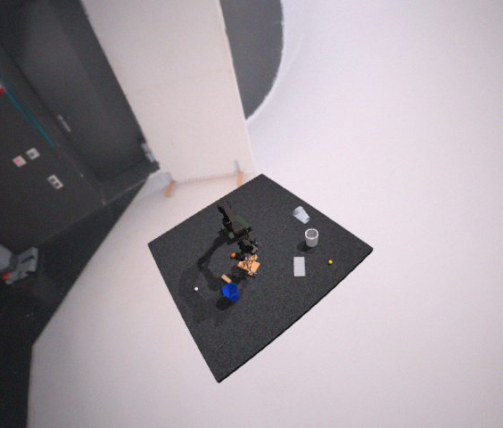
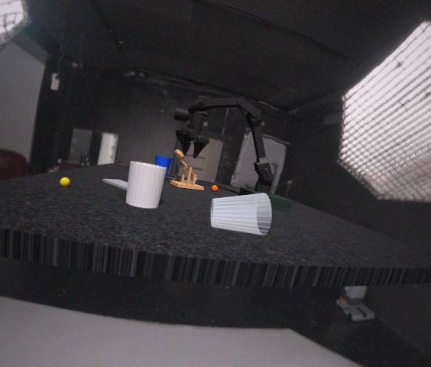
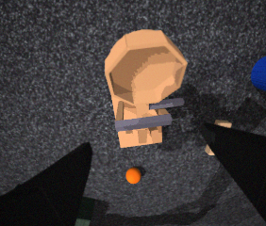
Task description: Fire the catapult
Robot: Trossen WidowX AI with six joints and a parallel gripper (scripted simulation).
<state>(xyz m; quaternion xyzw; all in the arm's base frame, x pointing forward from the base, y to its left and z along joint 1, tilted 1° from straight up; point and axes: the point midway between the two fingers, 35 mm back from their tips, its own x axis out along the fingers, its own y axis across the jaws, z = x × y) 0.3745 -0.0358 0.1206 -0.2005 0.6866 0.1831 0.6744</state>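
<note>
My gripper tip is 7 cm above the wooden catapult and 2 cm short of it. From my gripper tip the other things lie so: small wooden block (20 cm to the right, 14 cm below, 2 cm behind); then blue cup (21 cm to the right, 13 cm ahead, 11 cm below); then orange ball (16 cm behind, 13 cm below, 6 cm to the right).
</note>
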